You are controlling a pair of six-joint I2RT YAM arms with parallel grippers.
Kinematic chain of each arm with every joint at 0, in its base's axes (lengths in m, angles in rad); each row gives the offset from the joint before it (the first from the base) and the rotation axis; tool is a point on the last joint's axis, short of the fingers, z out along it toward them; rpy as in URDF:
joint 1: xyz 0 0 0.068 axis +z
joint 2: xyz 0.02 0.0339 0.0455 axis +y
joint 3: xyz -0.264 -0.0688 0 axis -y
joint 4: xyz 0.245 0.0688 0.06 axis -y
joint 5: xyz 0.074 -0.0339 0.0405 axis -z
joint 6: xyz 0.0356 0 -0.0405 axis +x
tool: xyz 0 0 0 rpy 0 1.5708 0
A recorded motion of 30 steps. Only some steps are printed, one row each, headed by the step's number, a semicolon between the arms.
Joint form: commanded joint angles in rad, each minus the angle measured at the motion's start. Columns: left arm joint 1, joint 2, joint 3, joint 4, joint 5, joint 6; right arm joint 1, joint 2, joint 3, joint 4, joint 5, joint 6.
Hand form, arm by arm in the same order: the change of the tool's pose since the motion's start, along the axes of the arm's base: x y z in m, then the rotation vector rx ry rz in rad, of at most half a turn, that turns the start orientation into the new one. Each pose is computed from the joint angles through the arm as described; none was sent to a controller.
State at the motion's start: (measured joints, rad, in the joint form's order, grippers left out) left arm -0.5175 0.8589 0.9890 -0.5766 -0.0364 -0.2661; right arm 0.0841 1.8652 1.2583 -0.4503 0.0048 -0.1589
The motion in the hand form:
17: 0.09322 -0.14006 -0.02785 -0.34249 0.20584 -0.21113; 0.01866 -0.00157 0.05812 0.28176 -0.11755 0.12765
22: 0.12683 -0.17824 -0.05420 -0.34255 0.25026 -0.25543; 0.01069 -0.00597 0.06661 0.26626 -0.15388 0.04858
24: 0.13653 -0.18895 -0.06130 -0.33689 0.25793 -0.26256; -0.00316 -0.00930 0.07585 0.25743 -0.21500 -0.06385
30: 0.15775 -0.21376 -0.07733 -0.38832 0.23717 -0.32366; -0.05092 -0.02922 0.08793 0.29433 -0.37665 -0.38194
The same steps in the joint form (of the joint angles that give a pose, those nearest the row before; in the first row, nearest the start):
17: -0.2062 0.5865 0.2014 0.4352 0.1715 -0.3596; -0.0353 -0.0248 0.1668 -0.0521 -0.3176 0.0150
22: -0.2184 0.7897 0.3044 0.5104 0.2169 -0.3672; -0.0405 -0.0739 0.1298 -0.0229 -0.2609 0.0726
24: -0.2215 0.8483 0.3444 0.5207 0.2221 -0.3645; -0.0404 -0.1506 0.0583 0.0373 -0.1813 0.1638
30: -0.2265 0.9754 0.4091 0.6430 0.2753 -0.3752; -0.0754 -0.3764 -0.1729 0.1909 -0.0082 0.4108

